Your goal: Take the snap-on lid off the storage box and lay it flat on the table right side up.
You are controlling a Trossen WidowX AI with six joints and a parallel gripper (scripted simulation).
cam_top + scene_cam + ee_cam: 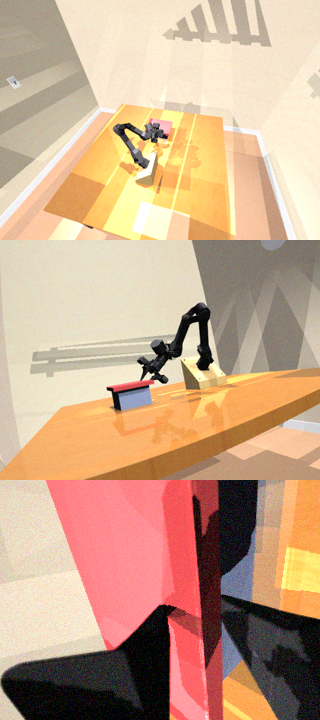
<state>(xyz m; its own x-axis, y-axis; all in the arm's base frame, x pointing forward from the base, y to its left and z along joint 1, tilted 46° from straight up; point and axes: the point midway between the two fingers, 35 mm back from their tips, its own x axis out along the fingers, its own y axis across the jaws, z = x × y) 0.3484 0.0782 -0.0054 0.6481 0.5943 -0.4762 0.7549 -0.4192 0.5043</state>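
Now: gripper tip 80 mm short of the lid, 10 mm to the right of it and 10 mm below it. From my gripper tip the other things lie so: storage box: 80 mm ahead, 10 mm to the left, 40 mm below.
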